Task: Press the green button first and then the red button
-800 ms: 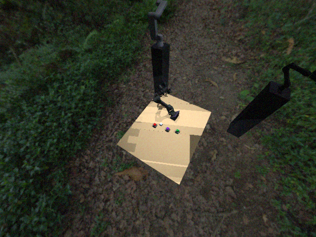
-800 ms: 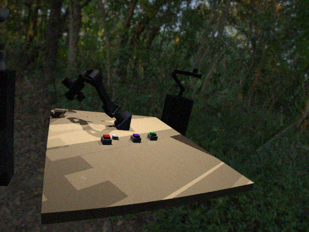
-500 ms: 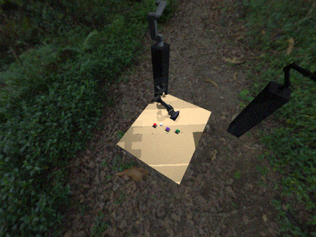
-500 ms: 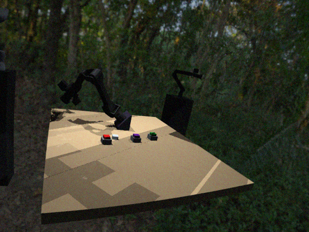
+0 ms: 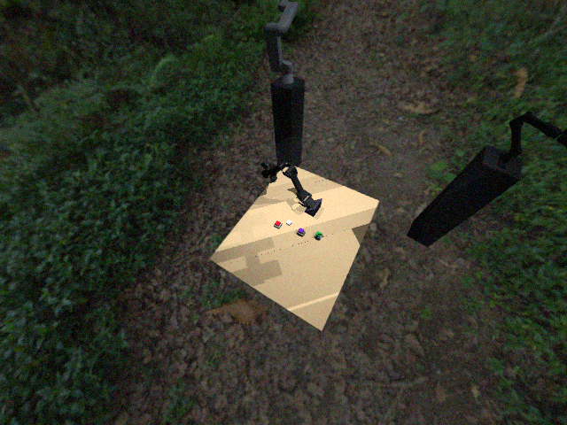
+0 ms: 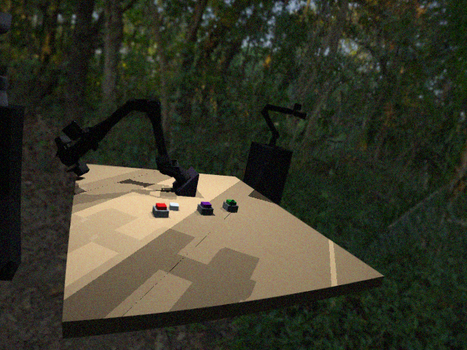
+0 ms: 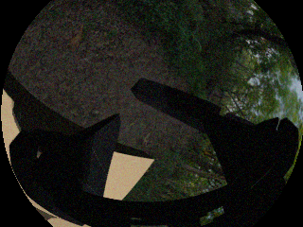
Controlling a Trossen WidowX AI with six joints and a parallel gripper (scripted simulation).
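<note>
My gripper tip is now 31 cm short of the green button and 70 cm to the right of it. Also, from my gripper tip: red button: 41 cm ahead, 39 cm to the left; small white block: 34 cm ahead, 45 cm to the left, 3 cm below; purple button: 35 cm ahead, 57 cm to the left.
</note>
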